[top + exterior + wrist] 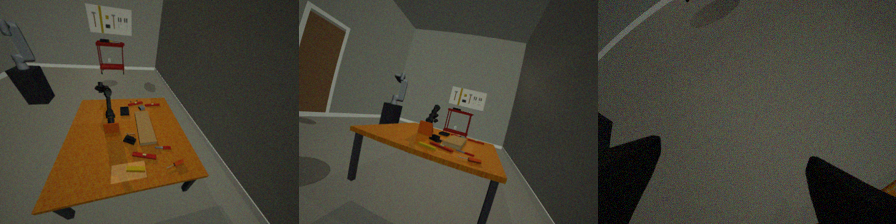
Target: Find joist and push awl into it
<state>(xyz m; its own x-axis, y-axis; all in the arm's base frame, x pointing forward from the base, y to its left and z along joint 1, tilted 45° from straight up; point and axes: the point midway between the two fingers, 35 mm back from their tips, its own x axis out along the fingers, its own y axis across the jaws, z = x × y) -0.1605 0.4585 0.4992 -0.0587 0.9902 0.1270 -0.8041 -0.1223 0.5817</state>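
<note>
Now: the small grey block 56 cm ahead of my gripper tip, 34 cm to the right of it and 9 cm below it. Round my gripper tip: yellow bar: 39 cm ahead, 120 cm to the right, 10 cm below; then stud finder: 37 cm ahead, 90 cm to the right, 6 cm below; then awl: 34 cm ahead, 80 cm to the right, 10 cm below.
</note>
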